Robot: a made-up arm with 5 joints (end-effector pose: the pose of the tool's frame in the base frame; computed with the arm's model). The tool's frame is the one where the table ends.
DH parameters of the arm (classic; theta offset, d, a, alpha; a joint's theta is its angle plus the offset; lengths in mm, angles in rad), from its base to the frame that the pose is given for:
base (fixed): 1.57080 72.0 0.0 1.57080
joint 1: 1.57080 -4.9 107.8 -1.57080
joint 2: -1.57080 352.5 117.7 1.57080
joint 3: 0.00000 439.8 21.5 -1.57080
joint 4: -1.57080 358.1 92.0 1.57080
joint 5: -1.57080 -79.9 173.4 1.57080
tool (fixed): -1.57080 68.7 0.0 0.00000
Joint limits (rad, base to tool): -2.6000..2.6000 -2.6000..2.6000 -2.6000..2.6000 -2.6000..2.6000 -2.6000..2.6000
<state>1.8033 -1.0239 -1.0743 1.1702 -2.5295</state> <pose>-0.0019 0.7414 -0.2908 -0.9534 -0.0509 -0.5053</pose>
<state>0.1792 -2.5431 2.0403 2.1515 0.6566</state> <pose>-0.0997 -0.4241 0.4010 -1.8400 -0.3859 1.5172</pose>
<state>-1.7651 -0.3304 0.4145 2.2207 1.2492</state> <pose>0.0784 -0.0425 0.7275 1.6698 2.2349 -0.4127</pose>
Working (the frame after each row of the table, in the pose's form):
after base (fixed): 0.0000 0.0000 0.0720 1.2092 1.2092 1.2092
after joint 1: -0.0049 0.1058 0.0512 -0.1526 0.1526 1.5654
after joint 2: 0.1064 0.1364 0.4044 1.3631 -0.2763 -0.2273
after joint 3: -0.0176 -0.2764 0.4945 -0.2583 -0.4415 -0.2850
after joint 4: -0.0726 -0.1312 0.8300 1.1526 0.0105 0.5114
after joint 5: 0.0728 -0.0141 0.7898 2.6795 0.3878 0.0305

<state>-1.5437 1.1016 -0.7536 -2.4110 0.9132</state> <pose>0.3712 0.0511 0.6818 2.4225 -1.5353 0.7126</pose>
Working (the frame after each row of the table, in the pose's form):
after base (fixed): 0.0000 0.0000 0.0720 1.2092 1.2092 1.2092
after joint 1: -0.0049 0.1078 0.0749 0.0213 -0.0213 1.5707
after joint 2: 0.0483 0.2032 0.4301 1.4189 0.8482 0.8715
after joint 3: 0.4477 0.0187 0.4104 -0.3907 0.6596 1.0549
after joint 4: 0.4771 0.2201 0.7191 -0.1594 -2.3636 -1.2327
after joint 5: 0.3509 0.0785 0.7414 -0.6234 2.7808 -0.6947

